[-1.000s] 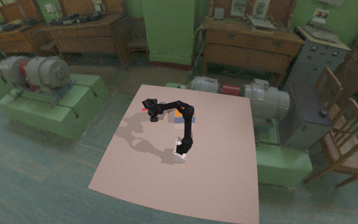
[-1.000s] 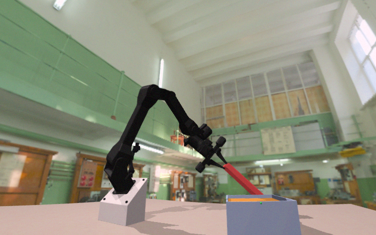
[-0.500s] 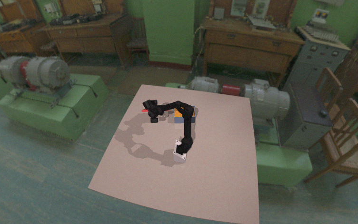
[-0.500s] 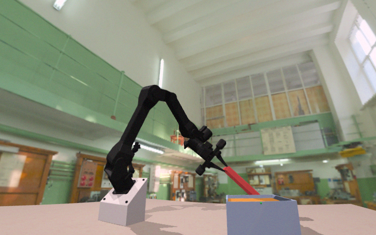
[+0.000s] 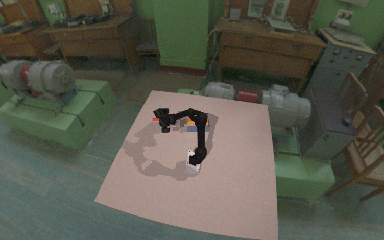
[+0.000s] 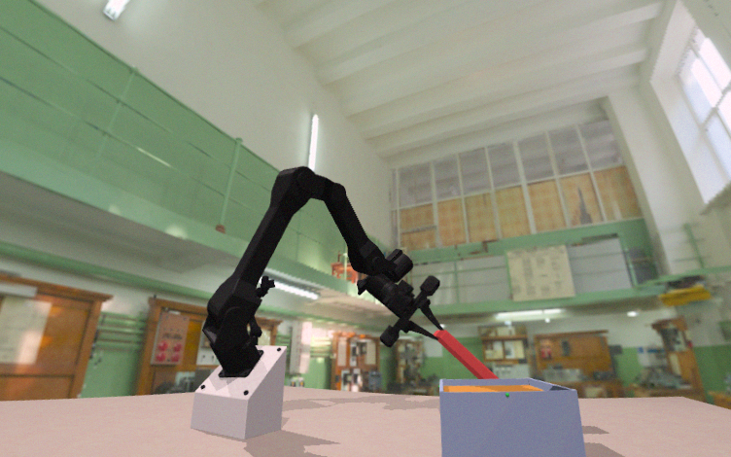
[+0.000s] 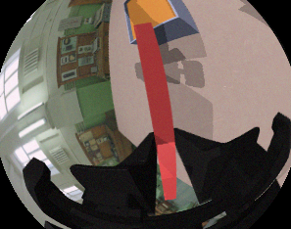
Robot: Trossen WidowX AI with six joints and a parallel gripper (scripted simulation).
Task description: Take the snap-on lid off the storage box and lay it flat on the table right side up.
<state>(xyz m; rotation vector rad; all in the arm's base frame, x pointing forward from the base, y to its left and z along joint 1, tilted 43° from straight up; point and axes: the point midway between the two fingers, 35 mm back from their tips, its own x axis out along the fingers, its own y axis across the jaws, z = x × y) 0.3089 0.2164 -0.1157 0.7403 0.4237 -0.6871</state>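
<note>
The lid is 60 mm ahead of my gripper tip, 20 mm to the left of it and 60 mm below it. Also, from my gripper tip: grey-blue storage box: 90 mm ahead, 250 mm to the right, 120 mm below.
</note>
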